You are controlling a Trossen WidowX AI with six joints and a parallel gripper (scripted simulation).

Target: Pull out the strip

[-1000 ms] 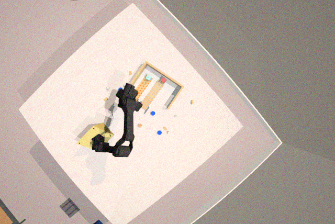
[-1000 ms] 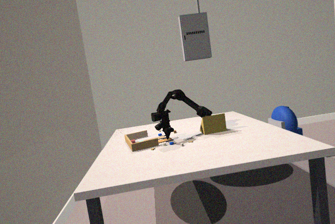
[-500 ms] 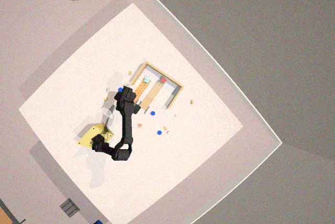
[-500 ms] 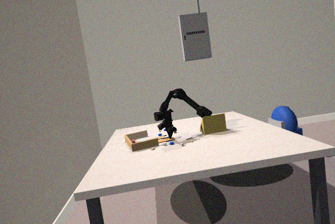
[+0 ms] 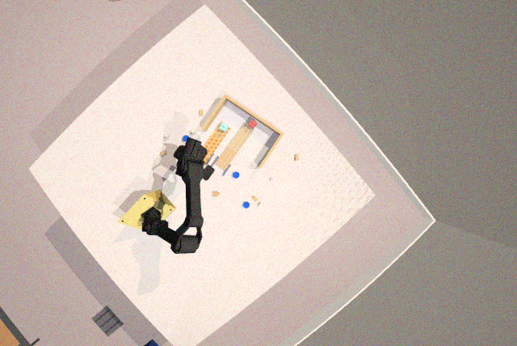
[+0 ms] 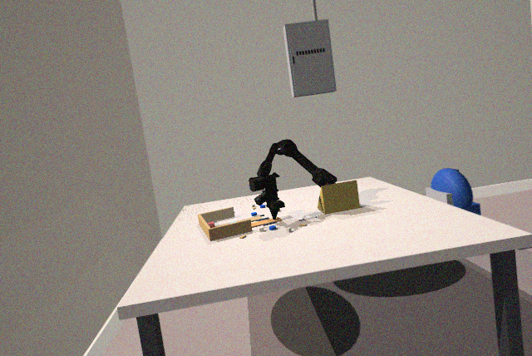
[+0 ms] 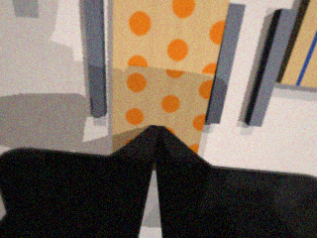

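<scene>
My gripper tip is now 19 cm short of the light teal cube, 6 cm to the right of it and 2 cm below it.
</scene>
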